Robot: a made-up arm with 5 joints.
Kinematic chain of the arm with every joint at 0, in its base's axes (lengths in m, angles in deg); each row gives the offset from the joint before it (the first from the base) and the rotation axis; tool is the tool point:
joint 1: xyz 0 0 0.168 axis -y
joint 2: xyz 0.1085 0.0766 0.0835 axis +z
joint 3: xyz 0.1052 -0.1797 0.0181 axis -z
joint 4: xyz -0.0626 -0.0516 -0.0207 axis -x
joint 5: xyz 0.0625 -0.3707 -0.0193 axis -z
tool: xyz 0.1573 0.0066 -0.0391
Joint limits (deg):
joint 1: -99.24..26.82
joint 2: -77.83..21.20
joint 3: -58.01..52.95
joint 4: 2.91..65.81
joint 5: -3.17..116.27
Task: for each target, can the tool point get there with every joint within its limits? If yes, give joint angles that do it. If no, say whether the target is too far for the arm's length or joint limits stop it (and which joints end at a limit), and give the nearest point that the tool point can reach.
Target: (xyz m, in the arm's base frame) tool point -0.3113 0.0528 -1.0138
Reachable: no: too far | nearest point -0.0867 -0.0791 -0.6657 | short by 0.435 m
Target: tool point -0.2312 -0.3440 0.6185
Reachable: yes | joints -1.31 -27.49 42.40 51.89 63.60
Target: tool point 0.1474 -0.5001 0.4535
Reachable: yes | joints -67.10 -68.56 -24.58 32.11 15.11
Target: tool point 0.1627 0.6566 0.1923
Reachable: no: joint limits stop it (at a limit: joint 1, joint 2, joint 3, joint 5) | nearest point 0.2388 0.3509 0.5632 | short by 0.487 m
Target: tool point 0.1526 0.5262 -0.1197
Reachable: no: joint limits stop it (at a limit: joint 2, joint 3, joint 4, joint 5) | nearest point 0.3124 0.0540 -0.4210 | short by 0.582 m
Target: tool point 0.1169 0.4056 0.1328
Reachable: no: joint limits stop it (at a limit: joint 1, joint 2, joint 3, joint 5) | nearest point 0.2449 0.3501 0.5614 | short by 0.451 m
